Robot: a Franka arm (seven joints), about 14 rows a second.
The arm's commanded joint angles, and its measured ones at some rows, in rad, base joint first. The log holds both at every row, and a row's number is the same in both.
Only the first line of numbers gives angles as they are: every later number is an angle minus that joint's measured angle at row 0.
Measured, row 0:
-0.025, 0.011, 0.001, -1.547, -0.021, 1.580, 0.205
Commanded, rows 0 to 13:
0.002, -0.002, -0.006, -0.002, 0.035, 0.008, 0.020
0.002, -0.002, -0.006, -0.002, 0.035, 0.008, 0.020
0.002, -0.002, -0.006, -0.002, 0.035, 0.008, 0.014
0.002, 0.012, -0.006, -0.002, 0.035, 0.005, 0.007
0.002, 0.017, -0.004, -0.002, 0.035, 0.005, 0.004
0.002, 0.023, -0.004, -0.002, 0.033, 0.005, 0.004
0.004, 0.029, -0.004, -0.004, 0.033, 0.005, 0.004
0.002, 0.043, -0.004, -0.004, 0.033, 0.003, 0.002
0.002, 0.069, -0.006, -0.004, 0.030, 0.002, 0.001
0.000, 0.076, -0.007, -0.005, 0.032, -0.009, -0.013
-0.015, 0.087, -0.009, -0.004, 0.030, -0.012, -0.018
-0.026, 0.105, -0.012, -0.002, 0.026, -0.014, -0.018
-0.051, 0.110, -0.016, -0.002, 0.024, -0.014, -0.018
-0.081, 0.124, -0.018, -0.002, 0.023, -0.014, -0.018
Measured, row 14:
-0.030, 0.111, -0.011, -0.005, 0.000, -0.004, -0.003
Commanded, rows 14 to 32:
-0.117, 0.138, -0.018, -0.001, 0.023, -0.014, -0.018
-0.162, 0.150, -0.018, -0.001, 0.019, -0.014, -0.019
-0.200, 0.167, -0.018, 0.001, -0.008, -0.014, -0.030
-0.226, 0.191, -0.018, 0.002, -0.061, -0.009, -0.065
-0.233, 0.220, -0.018, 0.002, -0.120, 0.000, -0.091
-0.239, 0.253, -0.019, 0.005, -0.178, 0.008, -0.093
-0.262, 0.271, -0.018, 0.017, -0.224, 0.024, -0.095
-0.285, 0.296, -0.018, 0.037, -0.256, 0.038, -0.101
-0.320, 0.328, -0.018, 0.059, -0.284, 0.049, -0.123
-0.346, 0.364, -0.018, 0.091, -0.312, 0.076, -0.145
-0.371, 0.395, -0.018, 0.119, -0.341, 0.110, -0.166
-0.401, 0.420, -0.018, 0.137, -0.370, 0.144, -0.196
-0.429, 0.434, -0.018, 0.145, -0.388, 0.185, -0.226
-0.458, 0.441, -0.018, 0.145, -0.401, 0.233, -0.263
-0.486, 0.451, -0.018, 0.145, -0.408, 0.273, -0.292
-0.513, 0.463, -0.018, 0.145, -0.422, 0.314, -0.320
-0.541, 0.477, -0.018, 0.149, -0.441, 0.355, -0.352
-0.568, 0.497, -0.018, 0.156, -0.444, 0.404, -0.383
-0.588, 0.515, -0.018, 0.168, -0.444, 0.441, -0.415
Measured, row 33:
-0.549, 0.465, -0.032, 0.112, -0.417, 0.398, -0.362
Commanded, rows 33 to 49:
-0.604, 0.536, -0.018, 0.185, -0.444, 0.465, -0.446
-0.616, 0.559, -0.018, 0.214, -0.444, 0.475, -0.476
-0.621, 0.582, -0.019, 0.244, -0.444, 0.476, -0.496
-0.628, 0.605, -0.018, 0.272, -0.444, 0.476, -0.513
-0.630, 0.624, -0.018, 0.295, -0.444, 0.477, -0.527
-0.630, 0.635, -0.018, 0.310, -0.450, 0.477, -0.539
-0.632, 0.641, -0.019, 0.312, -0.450, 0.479, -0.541
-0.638, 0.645, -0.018, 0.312, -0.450, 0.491, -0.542
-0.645, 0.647, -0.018, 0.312, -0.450, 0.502, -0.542
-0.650, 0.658, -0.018, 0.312, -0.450, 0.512, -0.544
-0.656, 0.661, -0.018, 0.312, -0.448, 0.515, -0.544
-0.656, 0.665, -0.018, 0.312, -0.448, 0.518, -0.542
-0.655, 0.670, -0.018, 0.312, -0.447, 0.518, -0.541
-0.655, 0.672, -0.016, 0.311, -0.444, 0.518, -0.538
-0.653, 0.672, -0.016, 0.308, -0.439, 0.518, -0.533
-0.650, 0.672, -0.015, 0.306, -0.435, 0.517, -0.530
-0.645, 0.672, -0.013, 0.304, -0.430, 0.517, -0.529
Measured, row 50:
-0.644, 0.653, -0.026, 0.271, -0.418, 0.520, -0.536
